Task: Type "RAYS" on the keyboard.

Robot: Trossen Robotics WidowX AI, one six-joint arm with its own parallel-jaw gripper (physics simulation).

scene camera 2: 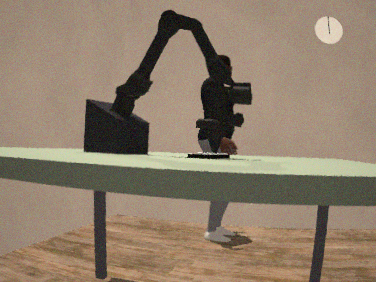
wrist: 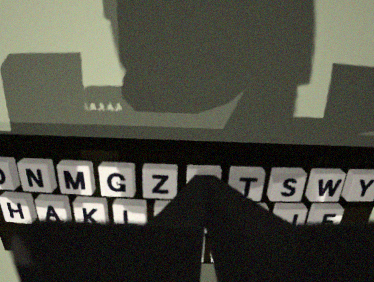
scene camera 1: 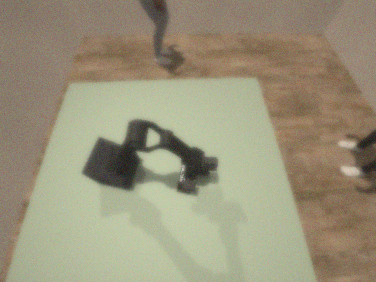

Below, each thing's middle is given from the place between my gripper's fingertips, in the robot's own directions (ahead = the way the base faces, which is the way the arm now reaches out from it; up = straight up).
Scene:
I see the black keyboard [wrist: 96, 149] 20 mm to the left of my hand, 10 mm below it and 10 mm behind it.

